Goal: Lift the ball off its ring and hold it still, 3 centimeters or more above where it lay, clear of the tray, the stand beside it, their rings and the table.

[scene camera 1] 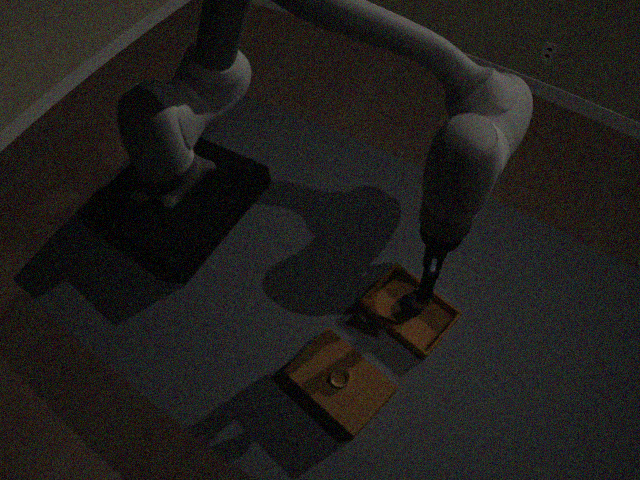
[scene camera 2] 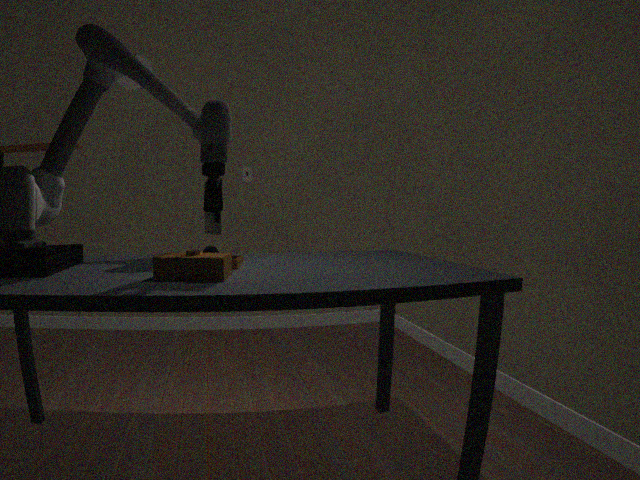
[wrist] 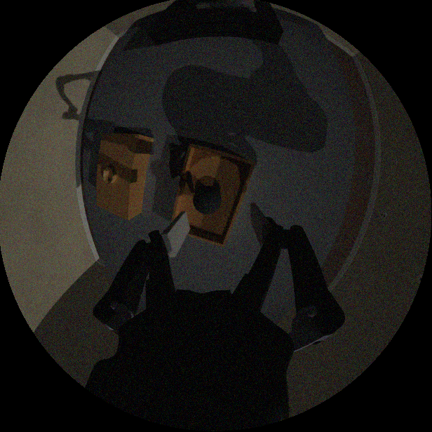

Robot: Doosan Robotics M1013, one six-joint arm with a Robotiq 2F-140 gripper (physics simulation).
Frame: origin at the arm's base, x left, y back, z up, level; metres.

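Seen in the pictures: gripper, fingertip midpoint: [scene camera 2: 212,234]; arm's base, origin of the base link: [scene camera 1: 171,175] [scene camera 2: 14,247].
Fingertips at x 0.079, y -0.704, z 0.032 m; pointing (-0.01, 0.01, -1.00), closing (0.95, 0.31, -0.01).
Observation:
Offsets run from my fingertips to a thing's top centre. "*": to the spot under its first point. Level surfaces: height alone.
The dark ball {dx -0.027, dy +0.005, dz -0.035 m} [scene camera 1: 407,305] [scene camera 2: 210,249] [wrist: 207,198] lies in the shallow orange-brown tray {dx -0.027, dy +0.005, dz -0.071 m} [scene camera 1: 418,334] [scene camera 2: 237,261] [wrist: 212,228]; its ring is hard to make out in the dark. My gripper [scene camera 1: 424,295] [scene camera 2: 212,224] [wrist: 218,216] is open and empty, pointing down. In the scene camera 2 view its fingertips are above the ball with a gap between them. In the wrist view the ball shows beyond the fingertips, between their two sides. The stand [scene camera 1: 361,397] [scene camera 2: 193,268] [wrist: 120,197] is a taller orange-brown block beside the tray, with a small ring {* dx -0.270, dy +0.028, dz -0.031 m} [scene camera 1: 338,386] [scene camera 2: 192,253] on top.
Both the tray and the stand are on the grey-blue table {dz -0.099 m} [scene camera 1: 506,392] [scene camera 2: 330,276] [wrist: 300,170]. The arm's black base plate [scene camera 1: 206,232] [scene camera 2: 67,253] is at the other side of the table. The arm's shadow falls across the table near the tray. The light is dim.

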